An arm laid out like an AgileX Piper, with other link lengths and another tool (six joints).
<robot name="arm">
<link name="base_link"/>
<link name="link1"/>
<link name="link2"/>
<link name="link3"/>
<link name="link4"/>
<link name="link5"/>
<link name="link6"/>
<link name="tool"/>
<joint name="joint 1" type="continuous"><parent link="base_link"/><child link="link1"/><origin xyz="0 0 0.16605"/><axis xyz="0 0 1"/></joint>
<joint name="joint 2" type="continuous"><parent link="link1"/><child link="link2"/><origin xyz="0 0 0" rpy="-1.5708 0 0"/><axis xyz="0 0 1"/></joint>
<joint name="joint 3" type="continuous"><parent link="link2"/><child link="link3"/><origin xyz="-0.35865 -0.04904 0"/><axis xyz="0 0 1"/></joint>
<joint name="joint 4" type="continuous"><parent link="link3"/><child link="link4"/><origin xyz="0.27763 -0.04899 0" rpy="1.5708 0 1.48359"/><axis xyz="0 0 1"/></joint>
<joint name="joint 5" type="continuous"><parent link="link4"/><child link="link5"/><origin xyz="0 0 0" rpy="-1.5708 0 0"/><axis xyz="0 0 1"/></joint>
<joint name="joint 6" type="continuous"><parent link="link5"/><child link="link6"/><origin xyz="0 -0.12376 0" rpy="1.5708 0 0"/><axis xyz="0 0 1"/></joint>
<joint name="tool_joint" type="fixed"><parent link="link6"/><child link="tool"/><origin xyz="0.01 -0.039 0.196" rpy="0.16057 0 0.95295"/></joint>
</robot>
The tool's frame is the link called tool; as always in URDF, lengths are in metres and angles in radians. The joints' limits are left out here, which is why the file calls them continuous.
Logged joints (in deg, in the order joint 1, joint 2, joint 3, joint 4, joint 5, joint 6), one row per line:
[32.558 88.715 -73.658 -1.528 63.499 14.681]
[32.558 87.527 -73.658 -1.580 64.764 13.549]
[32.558 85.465 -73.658 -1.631 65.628 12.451]
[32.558 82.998 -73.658 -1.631 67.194 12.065]
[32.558 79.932 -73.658 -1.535 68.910 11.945]
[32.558 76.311 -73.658 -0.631 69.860 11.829]
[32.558 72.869 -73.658 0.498 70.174 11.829]
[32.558 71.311 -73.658 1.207 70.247 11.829]
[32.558 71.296 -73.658 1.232 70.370 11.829]
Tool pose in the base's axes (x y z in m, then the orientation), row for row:
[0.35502 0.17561 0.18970 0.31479 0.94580 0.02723 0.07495]
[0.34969 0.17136 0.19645 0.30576 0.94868 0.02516 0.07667]
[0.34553 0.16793 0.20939 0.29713 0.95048 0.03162 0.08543]
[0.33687 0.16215 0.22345 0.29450 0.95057 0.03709 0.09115]
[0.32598 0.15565 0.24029 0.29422 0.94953 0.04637 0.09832]
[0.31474 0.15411 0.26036 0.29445 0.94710 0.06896 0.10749]
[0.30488 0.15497 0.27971 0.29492 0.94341 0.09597 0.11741]
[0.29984 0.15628 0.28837 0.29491 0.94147 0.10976 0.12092]
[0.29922 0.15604 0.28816 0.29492 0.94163 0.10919 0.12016]
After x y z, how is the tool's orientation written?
As a quaternion, x y z w.
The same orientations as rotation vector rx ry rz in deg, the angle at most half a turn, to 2 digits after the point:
[54.11 162.57 4.68]
[52.50 162.90 4.32]
[50.76 162.36 5.40]
[50.14 161.83 6.31]
[49.88 160.98 7.86]
[49.65 159.71 11.63]
[49.45 158.19 16.09]
[49.35 157.54 18.37]
[49.37 157.64 18.28]

